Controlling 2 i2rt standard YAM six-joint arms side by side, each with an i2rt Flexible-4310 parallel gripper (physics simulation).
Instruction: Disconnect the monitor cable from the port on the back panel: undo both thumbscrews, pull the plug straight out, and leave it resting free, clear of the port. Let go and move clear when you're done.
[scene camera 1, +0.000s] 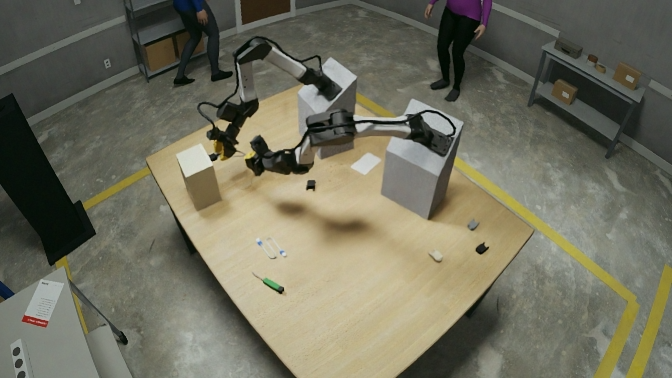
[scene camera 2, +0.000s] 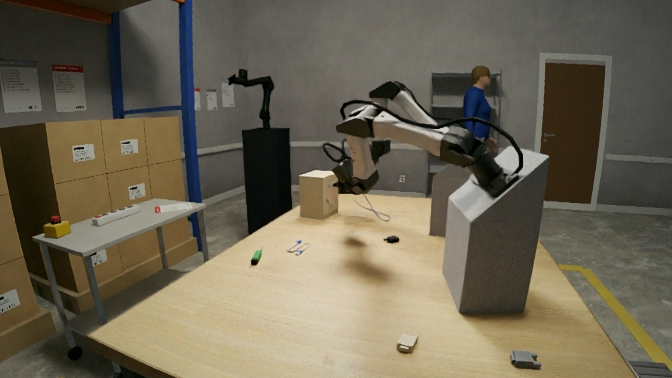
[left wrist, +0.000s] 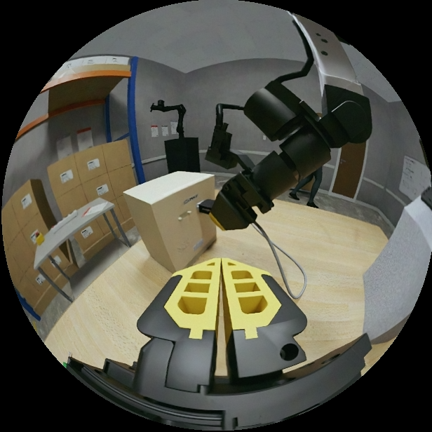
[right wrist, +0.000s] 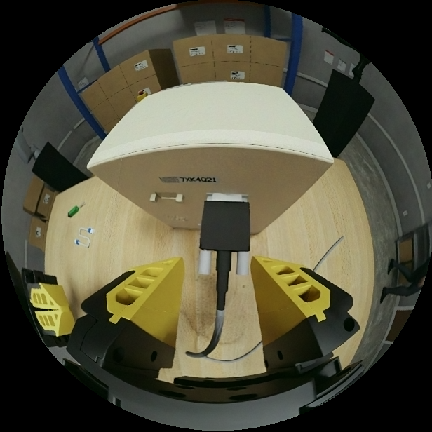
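Pixels of known places: left gripper, fingertip midpoint: (scene camera 1: 244, 157); right gripper, fingertip midpoint: (scene camera 1: 218, 157); left arm's base at its link origin: (scene camera 1: 425, 135) (scene camera 2: 492, 179); right arm's base at its link origin: (scene camera 1: 325, 84).
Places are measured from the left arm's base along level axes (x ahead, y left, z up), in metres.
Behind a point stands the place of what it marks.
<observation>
The beige box (scene camera 1: 202, 182) @(z -0.171, x 0.570, y -0.593 m) (scene camera 2: 318, 195) @(z -0.193, x 0.535, y -0.582 m) (left wrist: 175, 225) (right wrist: 210, 120) stands upright at the table's far end with its back panel facing the arms. The black plug (right wrist: 225, 226) (left wrist: 205, 205) sits at the white port (right wrist: 227, 197); two pale thumbscrews (right wrist: 204, 262) (right wrist: 243, 263) stick out of it on either side of the cable (right wrist: 223, 285) (left wrist: 280, 255). My right gripper (right wrist: 217, 262) is open, its fingers on either side of the cable just behind the thumbscrews, touching neither. My left gripper (left wrist: 220, 262) is shut and empty, a short way off from the box. Whether the screws are loose cannot be seen.
A black connector (scene camera 1: 311, 185) @(z -0.286, x 0.229, y -0.337 m) (scene camera 2: 392, 239) @(z -0.288, x 0.223, y -0.330 m) lies mid-table. A blue-ended looped cable (scene camera 1: 270, 247) @(z -0.297, x 0.548, y -0.254 m) (scene camera 2: 298, 247) @(z -0.297, x 0.547, y -0.245 m) and a green screwdriver (scene camera 1: 272, 284) @(z -0.284, x 0.662, y -0.134 m) (scene camera 2: 256, 257) @(z -0.286, x 0.654, y -0.119 m) lie nearer the table's edge. Several loose connectors lie at the near end. A white card (scene camera 1: 366, 163) @(z -0.301, x -0.029, y -0.256 m) lies by the grey pedestals (scene camera 1: 412, 175) @(z -0.129, x 0.082, y 0.012 m).
</observation>
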